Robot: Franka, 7 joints.
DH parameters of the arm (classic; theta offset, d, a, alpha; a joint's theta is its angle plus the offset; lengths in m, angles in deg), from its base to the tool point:
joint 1: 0 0.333 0 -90
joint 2: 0 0 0 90
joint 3: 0 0.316 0.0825 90
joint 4: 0 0 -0.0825 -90
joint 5: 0 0.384 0 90
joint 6: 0 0 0.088 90
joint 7: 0 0.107 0 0
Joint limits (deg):
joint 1: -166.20..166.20
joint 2: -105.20..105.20
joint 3: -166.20..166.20
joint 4: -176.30..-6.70
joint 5: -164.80..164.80
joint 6: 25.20..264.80
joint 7: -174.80..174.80
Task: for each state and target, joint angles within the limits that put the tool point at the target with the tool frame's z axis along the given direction. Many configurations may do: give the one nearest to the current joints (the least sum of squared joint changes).
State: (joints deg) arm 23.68 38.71 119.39 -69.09 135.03 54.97 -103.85
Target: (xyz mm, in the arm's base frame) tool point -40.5 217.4 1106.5 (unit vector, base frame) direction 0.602 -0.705 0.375
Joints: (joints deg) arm 39.56 22.02 118.75 -45.09 144.51 73.56 -103.85
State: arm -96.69 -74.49 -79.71 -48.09 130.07 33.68 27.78
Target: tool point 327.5 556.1 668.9 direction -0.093 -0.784 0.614
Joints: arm -148.60 -65.71 -100.11 -51.89 115.74 45.22 27.78
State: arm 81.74 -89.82 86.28 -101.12 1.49 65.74 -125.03
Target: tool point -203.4 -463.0 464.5 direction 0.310 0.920 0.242
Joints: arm 122.37 -105.20 71.28 -95.07 -23.65 50.93 -125.03
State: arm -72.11 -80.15 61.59 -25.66 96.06 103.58 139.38
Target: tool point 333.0 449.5 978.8 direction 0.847 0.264 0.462
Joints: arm -111.95 -53.99 39.46 -27.53 80.78 149.40 139.38
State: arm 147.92 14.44 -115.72 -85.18 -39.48 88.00 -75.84
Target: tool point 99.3 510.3 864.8 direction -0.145 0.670 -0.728
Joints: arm 166.20 -14.24 -72.70 -67.72 -4.54 106.24 -75.84
